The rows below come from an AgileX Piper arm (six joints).
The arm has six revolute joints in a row. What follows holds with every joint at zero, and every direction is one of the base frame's.
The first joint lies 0.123 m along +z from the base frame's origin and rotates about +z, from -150 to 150 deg.
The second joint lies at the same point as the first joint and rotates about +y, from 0 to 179.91 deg.
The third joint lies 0.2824 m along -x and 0.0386 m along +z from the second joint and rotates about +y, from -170 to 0 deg.
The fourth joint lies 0.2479 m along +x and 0.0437 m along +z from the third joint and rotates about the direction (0.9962, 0, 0.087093), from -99.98 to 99.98 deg.
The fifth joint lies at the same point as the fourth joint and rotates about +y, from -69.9 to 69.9 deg.
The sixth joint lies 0.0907 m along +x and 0.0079 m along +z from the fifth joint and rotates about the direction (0.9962, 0, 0.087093), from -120 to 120 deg.
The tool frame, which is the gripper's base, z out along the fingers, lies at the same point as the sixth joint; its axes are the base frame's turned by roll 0, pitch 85.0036 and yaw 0 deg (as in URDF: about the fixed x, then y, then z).
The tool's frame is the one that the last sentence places.
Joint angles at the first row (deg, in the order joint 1, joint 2, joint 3, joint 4, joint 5, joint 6):
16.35, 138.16, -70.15, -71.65, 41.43, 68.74
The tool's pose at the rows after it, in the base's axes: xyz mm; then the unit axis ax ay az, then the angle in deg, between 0 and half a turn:
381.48 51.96 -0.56 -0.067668 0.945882 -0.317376 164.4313
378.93 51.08 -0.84 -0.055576 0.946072 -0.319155 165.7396
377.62 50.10 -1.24 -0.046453 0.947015 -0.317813 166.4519
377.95 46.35 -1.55 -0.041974 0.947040 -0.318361 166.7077
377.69 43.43 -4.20 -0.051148 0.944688 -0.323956 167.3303
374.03 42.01 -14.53 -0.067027 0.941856 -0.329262 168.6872
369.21 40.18 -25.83 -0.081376 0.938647 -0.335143 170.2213
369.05 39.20 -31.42 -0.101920 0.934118 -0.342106 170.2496
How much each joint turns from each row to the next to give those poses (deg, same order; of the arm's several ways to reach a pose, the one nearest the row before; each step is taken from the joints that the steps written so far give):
0.00, 0.00, 0.00, 2.26, 1.00, -0.84
0.00, 0.00, 0.00, 2.14, 0.90, -0.72
-0.14, 0.00, 0.00, 1.30, 0.26, -0.27
-0.56, 0.04, 0.00, 0.05, 0.00, -0.05
-0.33, 0.48, 0.00, -0.67, 0.27, -0.74
0.00, 1.55, 0.27, -1.07, -0.06, -0.29
0.00, 1.71, 0.37, -1.08, 0.05, -0.02
0.00, 1.02, 0.00, -2.39, 0.00, 0.07

